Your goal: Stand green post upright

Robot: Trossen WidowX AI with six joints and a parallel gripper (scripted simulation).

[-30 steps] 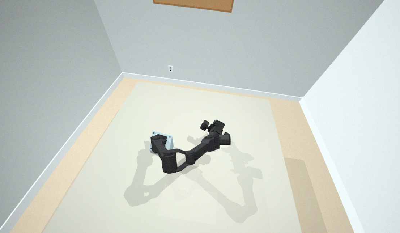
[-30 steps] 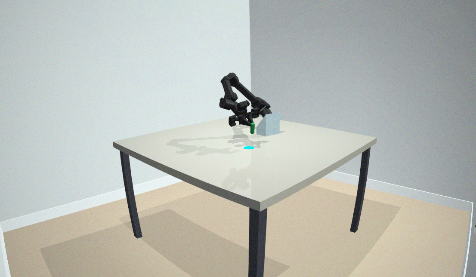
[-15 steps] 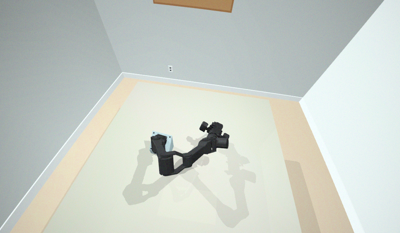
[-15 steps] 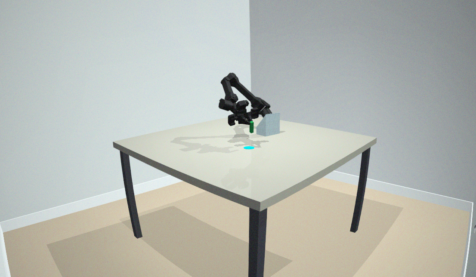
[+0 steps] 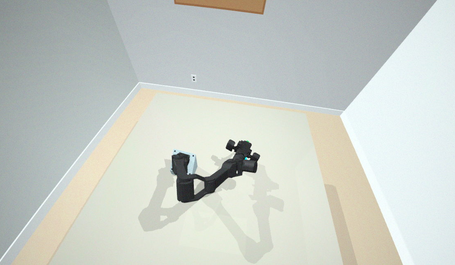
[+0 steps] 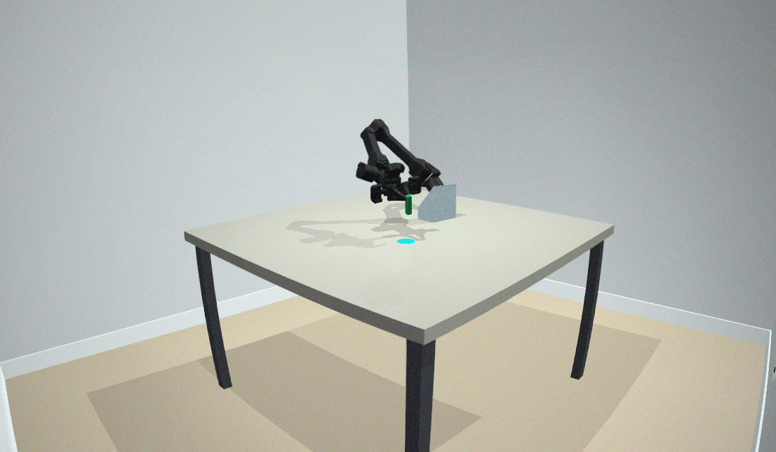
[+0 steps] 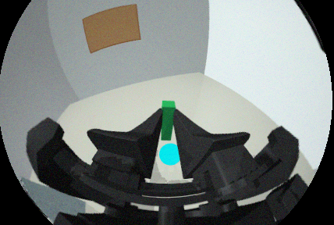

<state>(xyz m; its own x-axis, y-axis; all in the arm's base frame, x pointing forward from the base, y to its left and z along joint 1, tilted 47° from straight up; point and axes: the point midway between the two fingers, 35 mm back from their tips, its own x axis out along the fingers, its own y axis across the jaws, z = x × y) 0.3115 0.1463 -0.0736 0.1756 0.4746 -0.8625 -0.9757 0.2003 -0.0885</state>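
My gripper tip is 2 cm to the left of the cyan circle and 15 cm above it. From my gripper tip the other things lie so: green post 2 cm below.
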